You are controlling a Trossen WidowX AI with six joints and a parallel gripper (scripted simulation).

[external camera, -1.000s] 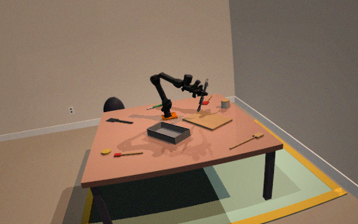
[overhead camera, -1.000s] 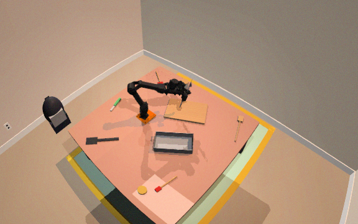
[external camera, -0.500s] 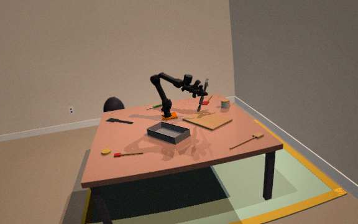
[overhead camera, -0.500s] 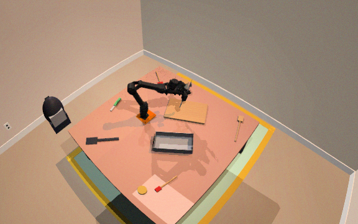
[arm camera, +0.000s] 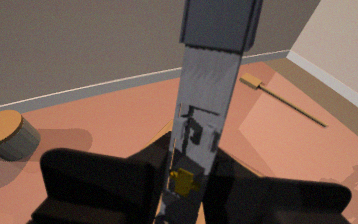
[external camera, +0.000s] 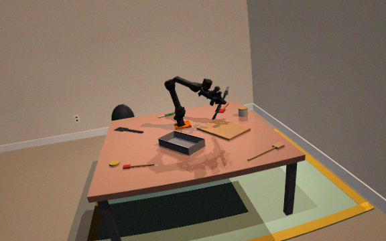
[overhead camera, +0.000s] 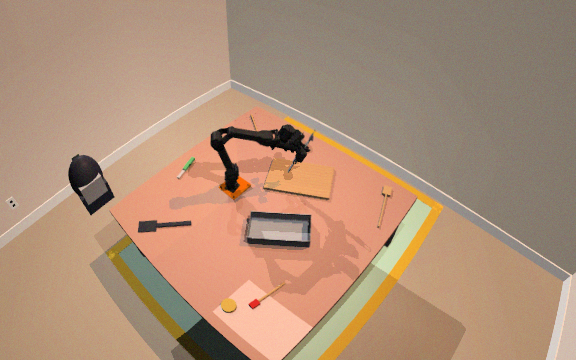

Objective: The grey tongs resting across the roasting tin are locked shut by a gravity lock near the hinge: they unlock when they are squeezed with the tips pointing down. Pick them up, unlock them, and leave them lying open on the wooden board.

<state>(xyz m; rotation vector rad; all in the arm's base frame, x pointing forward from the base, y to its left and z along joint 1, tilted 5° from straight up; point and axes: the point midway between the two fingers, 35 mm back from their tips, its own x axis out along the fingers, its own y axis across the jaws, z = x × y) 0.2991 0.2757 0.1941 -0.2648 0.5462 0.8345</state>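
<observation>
Right now my gripper tip is 3 cm past the wooden board, 3 cm to the left of it and 21 cm above it. Also, from my gripper tip: tin 7 cm ahead, 40 cm to the right, 19 cm below; yellow lock piece 2 cm behind, 3 cm to the right, 1 cm above; black spatula 49 cm behind, 72 cm to the right, 21 cm below.
</observation>
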